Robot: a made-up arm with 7 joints. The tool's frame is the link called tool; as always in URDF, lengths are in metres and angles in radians.
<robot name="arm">
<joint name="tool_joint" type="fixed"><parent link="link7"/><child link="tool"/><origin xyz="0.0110 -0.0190 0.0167" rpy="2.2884 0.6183 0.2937"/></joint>
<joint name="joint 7" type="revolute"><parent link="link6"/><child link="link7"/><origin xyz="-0.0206 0.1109 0.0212" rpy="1.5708 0.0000 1.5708"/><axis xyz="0 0 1"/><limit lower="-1.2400" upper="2.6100" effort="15" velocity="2.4"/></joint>
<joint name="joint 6" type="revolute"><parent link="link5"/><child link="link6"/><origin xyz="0.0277 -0.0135 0.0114" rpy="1.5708 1.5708 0.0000"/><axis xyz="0 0 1"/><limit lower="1.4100" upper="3.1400" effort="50" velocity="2.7"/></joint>
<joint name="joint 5" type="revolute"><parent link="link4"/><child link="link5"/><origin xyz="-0.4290 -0.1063 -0.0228" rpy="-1.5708 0.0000 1.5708"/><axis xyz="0 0 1"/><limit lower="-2.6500" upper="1.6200" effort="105" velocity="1.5"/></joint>
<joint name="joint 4" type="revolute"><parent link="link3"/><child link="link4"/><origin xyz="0.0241 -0.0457 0.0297" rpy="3.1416 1.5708 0.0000"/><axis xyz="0 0 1"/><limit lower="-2.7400" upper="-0.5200" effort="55" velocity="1.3"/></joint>
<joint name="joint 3" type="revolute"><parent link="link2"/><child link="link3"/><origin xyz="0.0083 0.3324 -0.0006" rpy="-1.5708 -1.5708 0.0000"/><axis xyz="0 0 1"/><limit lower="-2.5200" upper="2.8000" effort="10" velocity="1.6"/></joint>
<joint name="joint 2" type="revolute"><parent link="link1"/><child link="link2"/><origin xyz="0.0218 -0.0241 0.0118" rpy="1.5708 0.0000 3.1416"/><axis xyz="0 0 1"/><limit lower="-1.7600" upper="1.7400" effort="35" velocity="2.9"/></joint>
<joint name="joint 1" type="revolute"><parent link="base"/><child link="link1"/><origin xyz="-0.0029 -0.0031 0.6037"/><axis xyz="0 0 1"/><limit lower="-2.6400" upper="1.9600" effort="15" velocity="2.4"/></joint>
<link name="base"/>
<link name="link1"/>
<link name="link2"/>
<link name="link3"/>
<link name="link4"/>
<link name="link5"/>
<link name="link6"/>
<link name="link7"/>
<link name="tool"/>
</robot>
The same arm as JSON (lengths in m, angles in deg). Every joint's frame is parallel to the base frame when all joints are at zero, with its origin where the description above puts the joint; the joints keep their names.
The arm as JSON. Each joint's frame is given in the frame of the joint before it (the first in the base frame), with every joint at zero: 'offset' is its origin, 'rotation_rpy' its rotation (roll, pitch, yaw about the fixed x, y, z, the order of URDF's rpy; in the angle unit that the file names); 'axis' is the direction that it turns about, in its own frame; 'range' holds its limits. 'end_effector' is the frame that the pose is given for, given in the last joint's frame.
{"length_unit": "m", "angle_unit": "deg", "chain": [{"id": "joint 1", "offset": [-0.0029, -0.0031, 0.6037], "rotation_rpy": [0.0, 0.0, 0.0], "axis": "+z", "range": [-151.26, 112.3]}, {"id": "joint 2", "offset": [0.0218, -0.0241, 0.0118], "rotation_rpy": [0.0, 0.0, 0.0], "axis": "+y", "range": [-100.84, 99.69]}, {"id": "joint 3", "offset": [-0.0083, -0.0006, 0.3324], "rotation_rpy": [0.0, 0.0, 0.0], "axis": "+z", "range": [-144.39, 160.43]}, {"id": "joint 4", "offset": [0.0457, 0.0241, 0.0297], "rotation_rpy": [0.0, 0.0, 0.0], "axis": "-y", "range": [-156.99, -29.79]}, {"id": "joint 5", "offset": [-0.1063, 0.0228, 0.429], "rotation_rpy": [0.0, 0.0, 0.0], "axis": "+z", "range": [-151.83, 92.82]}, {"id": "joint 6", "offset": [0.0277, -0.0135, 0.0114], "rotation_rpy": [0.0, 0.0, 0.0], "axis": "-y", "range": [80.79, 179.91]}, {"id": "joint 7", "offset": [0.1109, -0.0212, 0.0206], "rotation_rpy": [0.0, 0.0, 0.0], "axis": "-z", "range": [-71.05, 149.54]}], "end_effector": {"offset": [0.011, 0.019, -0.0167], "rotation_rpy": [-48.88, -35.43, -16.83]}}
